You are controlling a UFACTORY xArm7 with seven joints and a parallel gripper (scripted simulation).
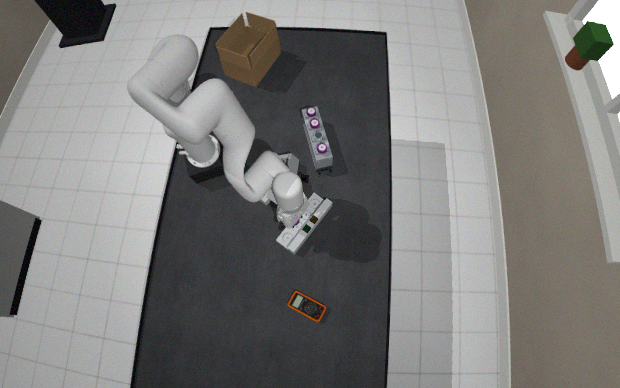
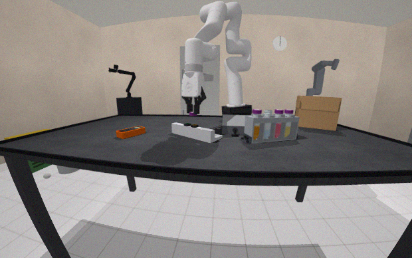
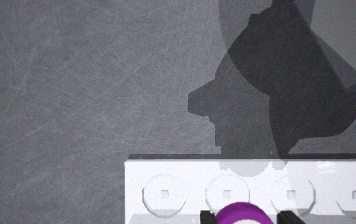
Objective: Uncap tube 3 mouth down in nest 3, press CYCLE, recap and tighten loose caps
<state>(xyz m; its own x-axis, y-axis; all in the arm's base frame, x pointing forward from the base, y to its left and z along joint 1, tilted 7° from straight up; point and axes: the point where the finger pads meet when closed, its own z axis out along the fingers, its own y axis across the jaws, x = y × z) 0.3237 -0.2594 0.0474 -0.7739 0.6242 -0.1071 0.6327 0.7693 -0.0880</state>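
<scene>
Right now the blue cycle key is 50 mm behind my hand, 220 mm to the left of it and 40 mm below it. From my hand the other things lie so: green ready key (60 mm behind, 170 mm to the left, 40 mm below); then purple cap (20 mm below); then key housing (40 mm behind, 190 mm to the left, 60 mm below).
</scene>
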